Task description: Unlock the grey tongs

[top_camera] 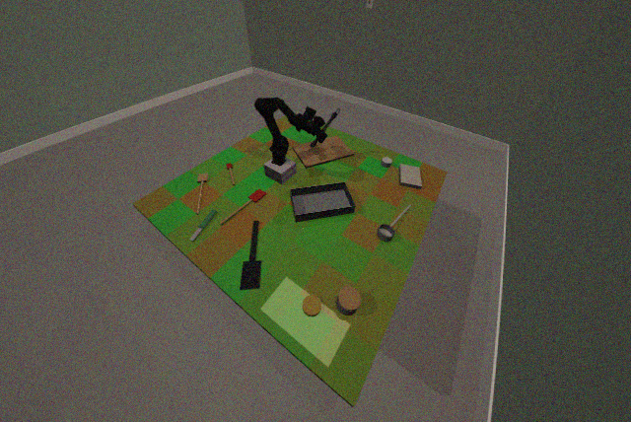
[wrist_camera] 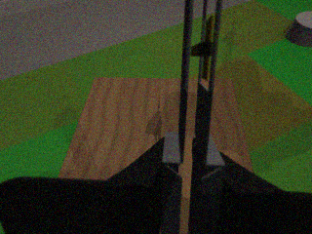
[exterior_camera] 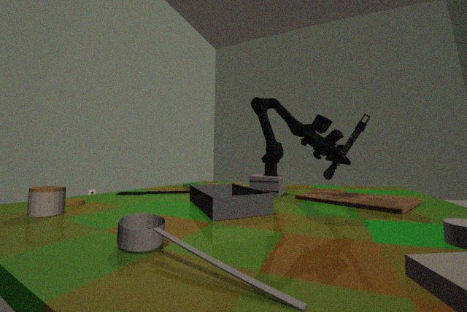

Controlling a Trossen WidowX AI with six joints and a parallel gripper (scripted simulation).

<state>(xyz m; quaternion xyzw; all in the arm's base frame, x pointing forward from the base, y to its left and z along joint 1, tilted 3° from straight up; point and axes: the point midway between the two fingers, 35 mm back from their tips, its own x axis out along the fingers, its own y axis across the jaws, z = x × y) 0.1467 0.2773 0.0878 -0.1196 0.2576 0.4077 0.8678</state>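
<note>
Now: gripper tip 130 mm above the wooden board, 20 mm to the right of it and 20 mm past it. Round my gripper tip: black spatula 820 mm to the right, 130 mm below, 10 mm ahead; then red spatula 590 mm to the right, 190 mm behind, 130 mm below; then roasting tin 430 mm to the right, 160 mm ahead, 110 mm below.
</note>
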